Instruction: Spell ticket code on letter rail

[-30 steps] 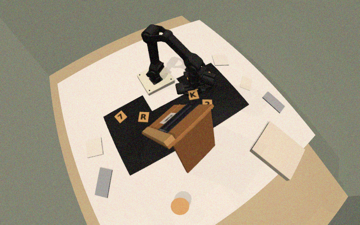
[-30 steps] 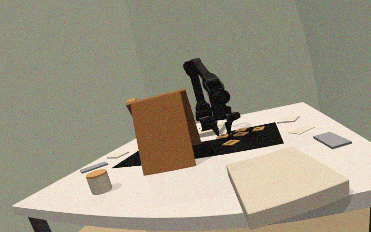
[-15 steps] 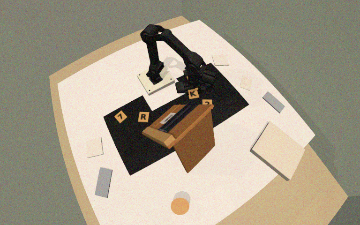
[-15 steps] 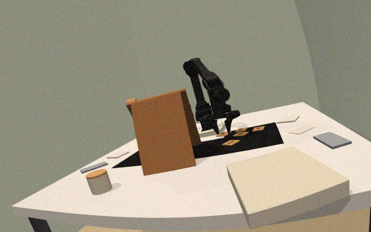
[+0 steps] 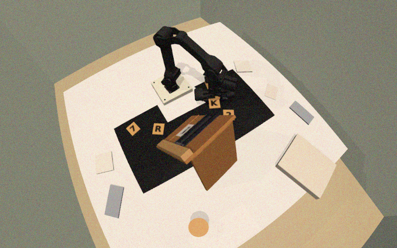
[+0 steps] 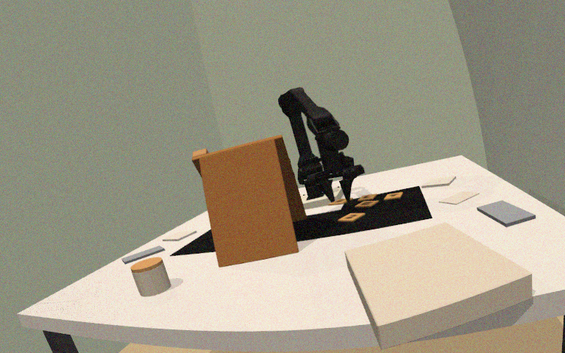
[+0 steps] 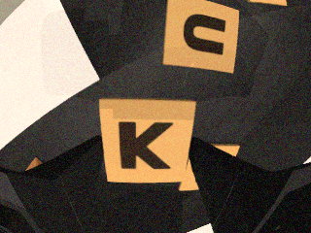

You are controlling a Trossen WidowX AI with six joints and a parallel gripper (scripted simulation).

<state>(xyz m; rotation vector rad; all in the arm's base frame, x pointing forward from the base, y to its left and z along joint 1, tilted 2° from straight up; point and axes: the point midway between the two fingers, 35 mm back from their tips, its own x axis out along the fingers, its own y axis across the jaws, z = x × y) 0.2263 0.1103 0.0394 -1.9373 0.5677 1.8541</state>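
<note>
The letter tile lies 8 cm ahead of my gripper tip, 3 cm to the left of it and 3 cm below it. Also, from my gripper tip: black mat (13 cm to the right, 4 cm below, 2 cm behind); then k tile (right at my gripper tip); then white ticket (21 cm to the right, 6 cm ahead, 6 cm above).
</note>
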